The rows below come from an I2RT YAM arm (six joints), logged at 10 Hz.
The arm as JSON. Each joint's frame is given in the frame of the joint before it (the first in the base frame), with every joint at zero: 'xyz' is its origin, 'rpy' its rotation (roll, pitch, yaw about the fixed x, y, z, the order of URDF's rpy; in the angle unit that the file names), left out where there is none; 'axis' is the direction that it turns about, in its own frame. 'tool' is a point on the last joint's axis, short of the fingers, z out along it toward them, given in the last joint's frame.
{
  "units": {
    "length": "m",
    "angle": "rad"
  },
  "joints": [
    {
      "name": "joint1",
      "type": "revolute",
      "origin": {
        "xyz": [
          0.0,
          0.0,
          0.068
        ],
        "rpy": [
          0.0,
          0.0,
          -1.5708
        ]
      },
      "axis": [
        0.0,
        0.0,
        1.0
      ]
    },
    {
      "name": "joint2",
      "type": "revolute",
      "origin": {
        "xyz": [
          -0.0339,
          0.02,
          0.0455
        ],
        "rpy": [
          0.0,
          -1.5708,
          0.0
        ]
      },
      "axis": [
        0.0,
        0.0,
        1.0
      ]
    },
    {
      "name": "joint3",
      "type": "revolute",
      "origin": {
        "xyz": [
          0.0,
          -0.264,
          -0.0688
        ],
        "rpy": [
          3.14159,
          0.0,
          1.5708
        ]
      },
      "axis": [
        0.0,
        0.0,
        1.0
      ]
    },
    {
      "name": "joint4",
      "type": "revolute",
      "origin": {
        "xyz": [
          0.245,
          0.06,
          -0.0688
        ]
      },
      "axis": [
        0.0,
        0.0,
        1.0
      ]
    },
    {
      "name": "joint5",
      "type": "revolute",
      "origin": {
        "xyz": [
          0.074,
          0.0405,
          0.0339
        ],
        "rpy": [
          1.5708,
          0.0,
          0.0
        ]
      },
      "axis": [
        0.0,
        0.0,
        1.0
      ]
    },
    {
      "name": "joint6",
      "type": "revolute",
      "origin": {
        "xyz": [
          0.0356,
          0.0,
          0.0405
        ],
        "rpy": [
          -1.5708,
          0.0,
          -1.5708
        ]
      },
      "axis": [
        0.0,
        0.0,
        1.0
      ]
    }
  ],
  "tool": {
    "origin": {
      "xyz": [
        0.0,
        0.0,
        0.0
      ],
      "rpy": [
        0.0,
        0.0,
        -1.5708
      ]
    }
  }
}
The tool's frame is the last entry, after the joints.
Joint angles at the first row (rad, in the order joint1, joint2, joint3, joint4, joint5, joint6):
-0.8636, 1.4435, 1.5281, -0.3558, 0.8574, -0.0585
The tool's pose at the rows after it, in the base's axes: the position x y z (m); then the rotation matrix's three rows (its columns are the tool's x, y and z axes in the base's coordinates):
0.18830 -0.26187 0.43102; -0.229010 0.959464 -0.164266; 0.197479 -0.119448 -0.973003; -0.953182 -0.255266 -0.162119
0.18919 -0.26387 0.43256; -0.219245 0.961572 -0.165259; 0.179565 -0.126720 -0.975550; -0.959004 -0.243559 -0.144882
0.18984 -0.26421 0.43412; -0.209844 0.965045 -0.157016; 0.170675 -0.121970 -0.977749; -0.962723 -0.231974 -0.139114
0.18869 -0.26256 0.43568; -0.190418 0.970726 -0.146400; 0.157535 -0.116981 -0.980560; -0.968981 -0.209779 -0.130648
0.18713 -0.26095 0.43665; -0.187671 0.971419 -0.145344; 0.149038 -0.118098 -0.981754; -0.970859 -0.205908 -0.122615
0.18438 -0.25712 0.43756; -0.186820 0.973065 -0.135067; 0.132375 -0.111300 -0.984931; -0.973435 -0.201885 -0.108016
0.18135 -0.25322 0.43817; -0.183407 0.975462 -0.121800; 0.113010 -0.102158 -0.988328; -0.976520 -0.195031 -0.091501
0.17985 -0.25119 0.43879; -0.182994 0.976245 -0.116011; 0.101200 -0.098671 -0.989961; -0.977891 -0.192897 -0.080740
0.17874 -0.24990 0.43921; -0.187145 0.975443 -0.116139; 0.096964 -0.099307 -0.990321; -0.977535 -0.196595 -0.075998
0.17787 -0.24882 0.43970; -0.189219 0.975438 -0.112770; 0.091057 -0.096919 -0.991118; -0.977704 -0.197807 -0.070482
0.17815 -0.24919 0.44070; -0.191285 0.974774 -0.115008; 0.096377 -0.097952 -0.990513; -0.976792 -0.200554 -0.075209
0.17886 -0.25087 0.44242; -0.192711 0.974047 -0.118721; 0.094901 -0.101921 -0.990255; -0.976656 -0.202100 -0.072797
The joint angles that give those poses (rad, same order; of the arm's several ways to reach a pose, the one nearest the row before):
-0.8638, 1.4487, 1.5297, -0.3317, 0.8586, -0.0702
-0.8655, 1.4533, 1.5296, -0.3003, 0.8606, -0.0776
-0.8652, 1.4550, 1.5334, -0.2916, 0.8535, -0.0747
-0.8653, 1.4458, 1.5260, -0.2781, 0.8439, -0.0645
-0.8658, 1.4365, 1.5171, -0.2661, 0.8434, -0.0698
-0.8652, 1.4154, 1.4938, -0.2401, 0.8354, -0.0841
-0.8654, 1.3926, 1.4671, -0.2095, 0.8235, -0.0978
-0.8652, 1.3811, 1.4538, -0.1912, 0.8188, -0.1080
-0.8652, 1.3744, 1.4475, -0.1846, 0.8193, -0.1168
-0.8653, 1.3684, 1.4414, -0.1761, 0.8162, -0.1244
-0.8652, 1.3725, 1.4517, -0.1894, 0.8181, -0.1219
-0.8668, 1.3807, 1.4640, -0.1902, 0.8204, -0.1257

